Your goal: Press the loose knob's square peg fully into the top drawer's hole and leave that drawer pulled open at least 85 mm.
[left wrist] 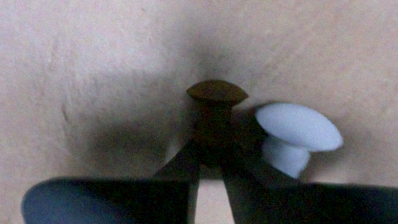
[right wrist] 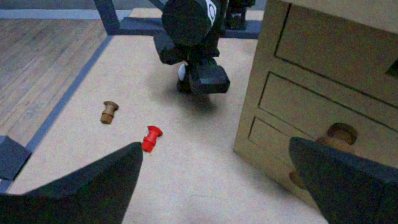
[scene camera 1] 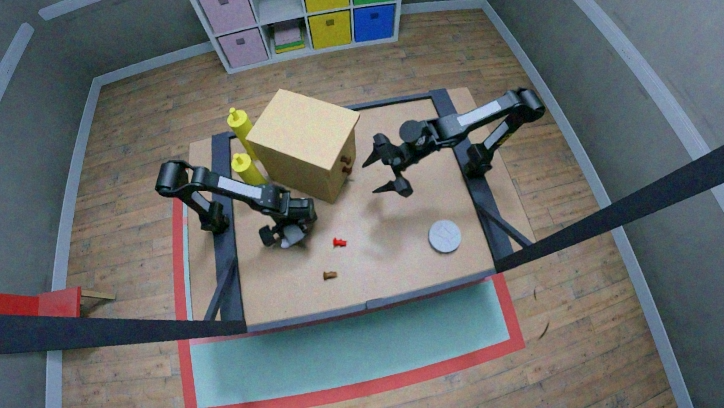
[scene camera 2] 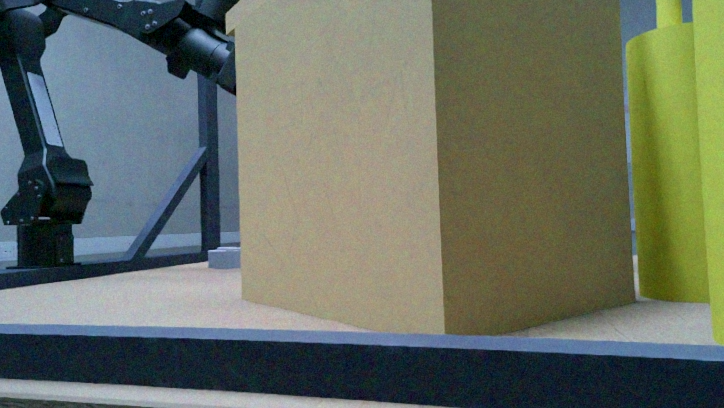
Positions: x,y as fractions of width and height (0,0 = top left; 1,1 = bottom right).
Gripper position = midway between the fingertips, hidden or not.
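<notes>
My left gripper (scene camera 1: 0.41,0.58) is visible; the same gripper (left wrist: 0.53,0.65) appears again, and my left gripper (right wrist: 0.49,0.39) is also within the frame here. My right gripper (right wrist: 0.54,0.66) is visible too.
</notes>
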